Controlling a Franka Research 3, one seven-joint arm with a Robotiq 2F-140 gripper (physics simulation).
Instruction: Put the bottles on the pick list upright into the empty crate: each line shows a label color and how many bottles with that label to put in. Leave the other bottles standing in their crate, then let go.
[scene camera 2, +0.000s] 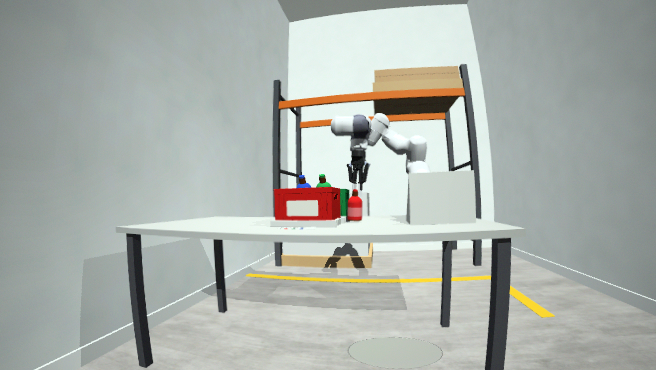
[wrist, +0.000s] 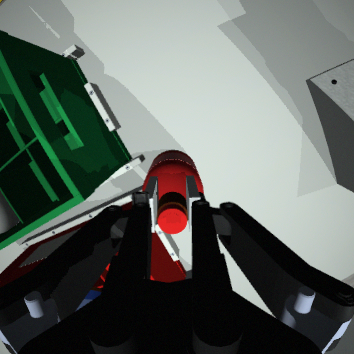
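Note:
A red bottle with a pink label (scene camera 2: 355, 211) (wrist: 173, 172) stands upright on the table, right of the red crate (scene camera 2: 330, 202). My gripper (scene camera 2: 357, 187) (wrist: 171, 188) points down, its pads shut on the bottle's top at the neck and cap. A blue-capped bottle (scene camera 2: 302, 183) and a green-capped bottle (scene camera 2: 323, 182) stand in the red crate. The green crate (scene camera 2: 344, 202) (wrist: 75, 195) is behind it; the compartments visible in the wrist view hold no coloured bottle. The pick list (scene camera 2: 293, 228) lies at the table's front, too small to read.
A large grey box (scene camera 2: 442, 197) stands on the table (scene camera 2: 200, 231) at the right; a grey block (wrist: 330, 125) shows at the wrist view's right edge. White rails (wrist: 102, 106) line the green crate's foot. A shelf rack (scene camera 2: 276, 150) with cardboard boxes stands behind.

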